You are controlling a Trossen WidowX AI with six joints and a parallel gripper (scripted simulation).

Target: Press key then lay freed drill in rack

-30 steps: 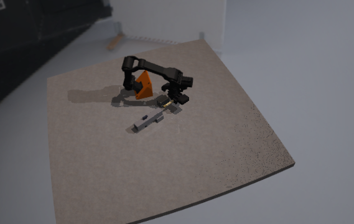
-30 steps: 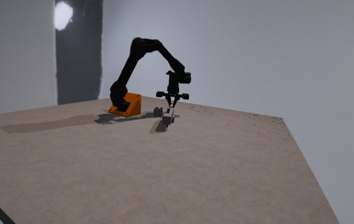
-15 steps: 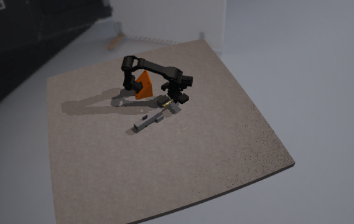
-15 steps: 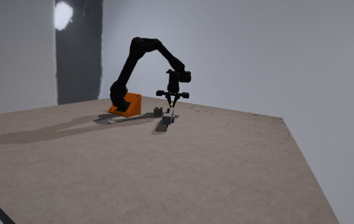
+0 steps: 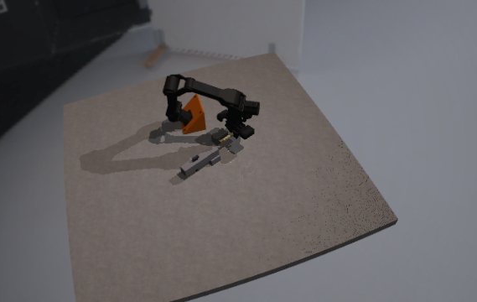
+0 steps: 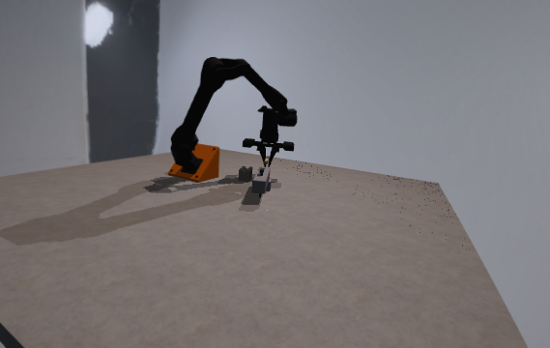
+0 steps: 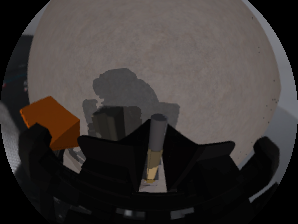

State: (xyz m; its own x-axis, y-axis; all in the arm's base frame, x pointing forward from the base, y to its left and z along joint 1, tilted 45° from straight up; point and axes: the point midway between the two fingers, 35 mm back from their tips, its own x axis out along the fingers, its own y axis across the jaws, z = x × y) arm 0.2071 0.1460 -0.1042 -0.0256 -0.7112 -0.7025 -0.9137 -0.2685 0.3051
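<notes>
Right now my gripper tip is 40 mm to the left of the drill, 30 mm below it and 20 mm short of it. From my gripper tip the other things lie so: grey rack: 60 mm to the right, 50 mm behind, 20 mm below; then dark upright piece: 210 mm to the right, 90 mm ahead, 10 mm above; then grey holder block: 180 mm to the right, 80 mm ahead.
</notes>
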